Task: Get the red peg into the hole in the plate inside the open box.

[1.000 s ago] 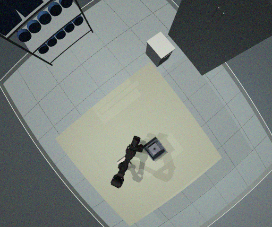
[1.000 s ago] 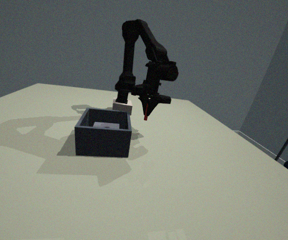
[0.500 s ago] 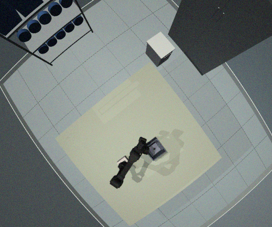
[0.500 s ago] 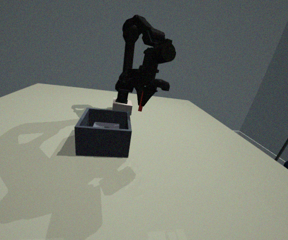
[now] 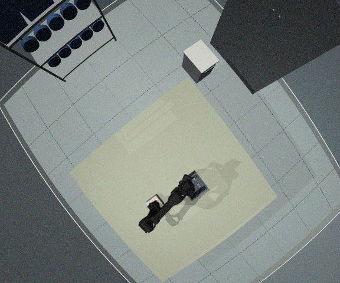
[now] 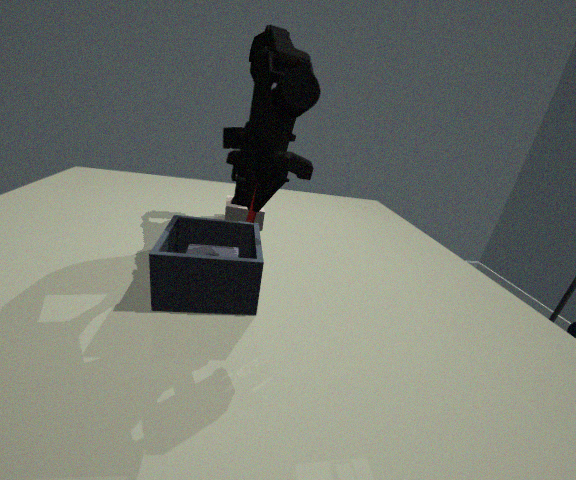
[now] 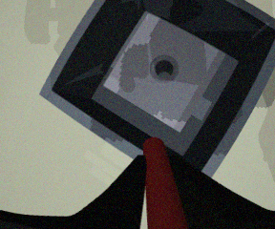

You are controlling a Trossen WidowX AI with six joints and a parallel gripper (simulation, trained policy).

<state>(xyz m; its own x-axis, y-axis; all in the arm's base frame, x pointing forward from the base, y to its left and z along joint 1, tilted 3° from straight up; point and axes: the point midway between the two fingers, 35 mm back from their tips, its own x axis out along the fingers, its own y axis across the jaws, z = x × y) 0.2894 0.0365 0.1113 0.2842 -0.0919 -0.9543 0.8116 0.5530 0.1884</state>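
My gripper tip is 90 mm above the grey plate, 60 mm to the left of it and 40 mm short of it. The rest, counted from my gripper tip: red peg: 20 mm above, 10 mm behind; then dark box: 110 mm below, 60 mm to the right, 40 mm ahead.
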